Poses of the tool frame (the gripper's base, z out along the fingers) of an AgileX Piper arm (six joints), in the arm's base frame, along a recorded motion.
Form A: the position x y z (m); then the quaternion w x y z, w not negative.
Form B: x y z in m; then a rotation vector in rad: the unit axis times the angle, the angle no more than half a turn. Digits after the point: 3 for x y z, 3 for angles.
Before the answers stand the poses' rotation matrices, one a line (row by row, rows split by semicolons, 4 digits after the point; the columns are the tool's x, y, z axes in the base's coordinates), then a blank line. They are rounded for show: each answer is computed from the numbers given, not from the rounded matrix.
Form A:
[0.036, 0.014, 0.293, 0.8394, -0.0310, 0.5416, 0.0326]
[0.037, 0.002, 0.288, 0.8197, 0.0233, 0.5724, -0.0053]
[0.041, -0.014, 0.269, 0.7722, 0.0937, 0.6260, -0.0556]
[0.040, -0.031, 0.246, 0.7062, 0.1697, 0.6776, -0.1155]
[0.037, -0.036, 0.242, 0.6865, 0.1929, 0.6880, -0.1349]
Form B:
0.4112 -0.0883 0.9073; 0.0212 0.9960 0.0874; -0.9113 -0.0167 0.4114
0.3447 0.0354 0.9380; 0.0180 0.9989 -0.0443; -0.9385 0.0321 0.3437
0.2101 0.2032 0.9563; 0.0314 0.9763 -0.2143; -0.9772 0.0751 0.1987
0.0550 0.3931 0.9178; 0.0668 0.9157 -0.3962; -0.9962 0.0832 0.0241
0.0170 0.4506 0.8925; 0.0802 0.8892 -0.4505; -0.9966 0.0792 -0.0211

[0.036, 0.014, 0.293, -0.066, 1.145, 0.069]
[0.037, 0.002, 0.288, 0.050, 1.219, -0.011]
[0.041, -0.014, 0.269, 0.203, 1.357, -0.120]
[0.040, -0.031, 0.246, 0.377, 1.506, -0.257]
[0.037, -0.036, 0.242, 0.432, 1.541, -0.302]

